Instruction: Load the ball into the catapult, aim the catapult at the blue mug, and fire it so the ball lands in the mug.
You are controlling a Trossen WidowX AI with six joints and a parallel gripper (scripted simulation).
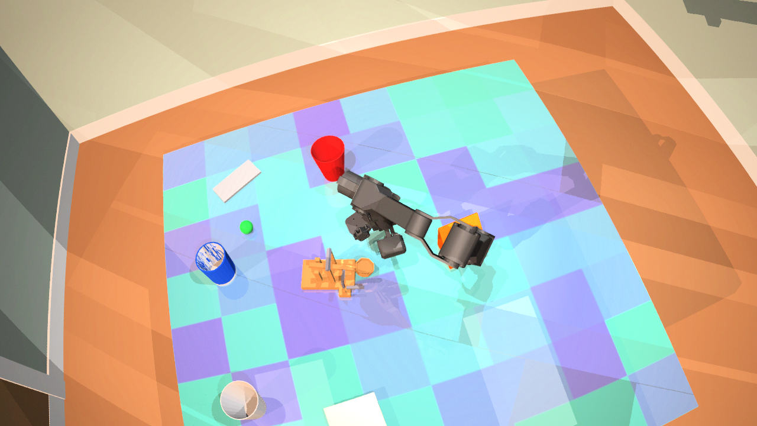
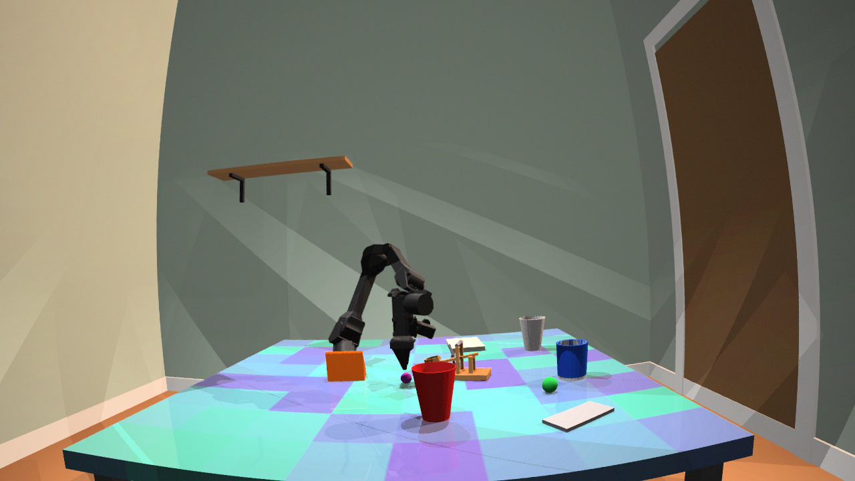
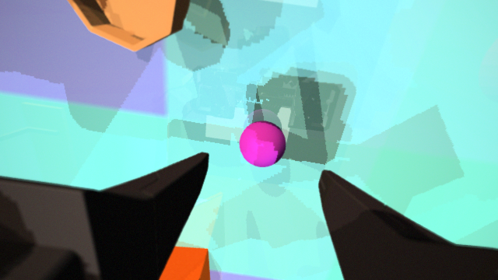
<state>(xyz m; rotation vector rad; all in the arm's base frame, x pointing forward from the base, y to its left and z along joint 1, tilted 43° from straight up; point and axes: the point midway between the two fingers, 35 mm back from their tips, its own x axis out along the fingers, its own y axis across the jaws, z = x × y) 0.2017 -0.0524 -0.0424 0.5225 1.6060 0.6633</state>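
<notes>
The magenta ball lies 3 cm below my gripper tip. The rest, counted from my gripper tip: green ball (38 cm ahead, 16 cm to the right, 3 cm below); red cup (28 cm to the right, 9 cm ahead, 2 cm below); catapult (13 cm ahead, 7 cm to the left).
</notes>
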